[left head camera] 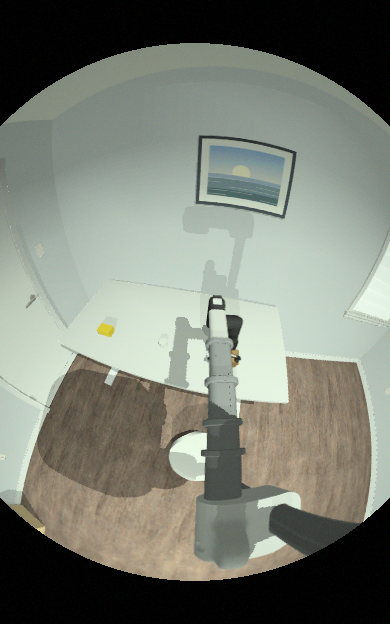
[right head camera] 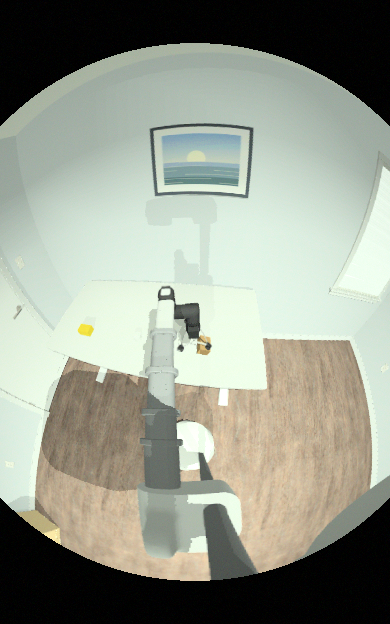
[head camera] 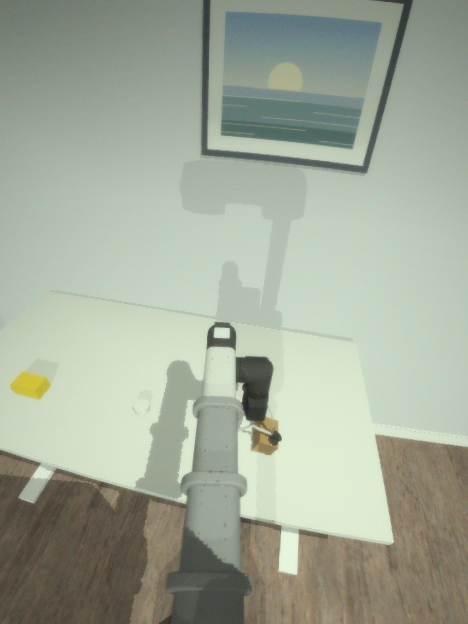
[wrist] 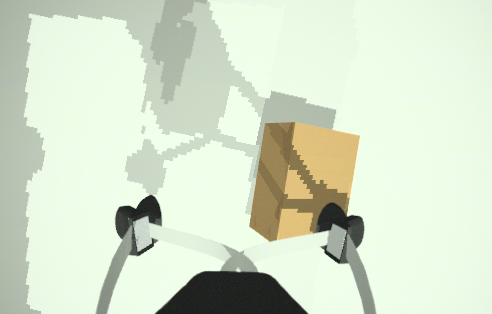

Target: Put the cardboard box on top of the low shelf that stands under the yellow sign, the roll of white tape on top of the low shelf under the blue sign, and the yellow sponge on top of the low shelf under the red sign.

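Seen in the pictures: gripper, fingertip midpoint: [right head camera: 194,348] [head camera: 250,441] [wrist: 242,218]; robot's base, origin of the base link: [left head camera: 195,454] [right head camera: 187,444].
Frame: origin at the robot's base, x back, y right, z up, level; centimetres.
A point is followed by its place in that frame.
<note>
The cardboard box [head camera: 262,444] @(x -51.5, y 13.1, z 74.9 cm) [left head camera: 234,364] @(x -51.2, y 15.9, z 72.3 cm) [right head camera: 202,351] @(x -51.4, y 13.8, z 73.1 cm) [wrist: 322,157] @(x -58.1, y 15.5, z 75.0 cm) stands on the white table, right of the arm. My gripper [right head camera: 194,347] @(x -53.0, y 9.8, z 73.7 cm) [wrist: 242,218] @(x -53.0, y 9.8, z 73.7 cm) is open and empty, pointing down above the table. In the wrist view its right fingertip overlaps the box's lower right part; its left fingertip is over bare table, left of the box. The yellow sponge [head camera: 30,386] @(x -67.8, y -62.7, z 73.7 cm) [left head camera: 105,330] @(x -67.5, y -62.7, z 73.7 cm) [right head camera: 85,330] @(x -67.4, y -62.0, z 73.7 cm) lies at the table's left. The roll of white tape [head camera: 141,414] @(x -62.6, y -24.3, z 70.1 cm) [left head camera: 162,346] @(x -62.4, y -24.5, z 69.8 cm) lies between sponge and arm, pale against the table. The signs and their low shelves cannot be made out.
The table [head camera: 327,468] @(x -47.3, y 32.6, z 69.2 cm) [left head camera: 265,350] @(x -62.1, y 38.1, z 69.2 cm) [right head camera: 240,360] @(x -45.8, y 34.4, z 69.2 cm) [wrist: 425,150] @(x -59.1, y 27.3, z 69.2 cm) stands against the wall below a framed picture [head camera: 204,100] @(x -117.3, y -9.1, z 153.1 cm) [left head camera: 198,170] @(x -117.2, y -8.8, z 158.1 cm) [right head camera: 153,162] @(x -117.2, y -8.7, z 158.5 cm). A round white object [left head camera: 187,456] @(x 0.2, y -6.8, z 18.7 cm) [right head camera: 200,440] @(x -3.6, y 10.5, z 18.6 cm) is on the floor before it. A tan block-like object [right head camera: 42,525] shows at lower left.
</note>
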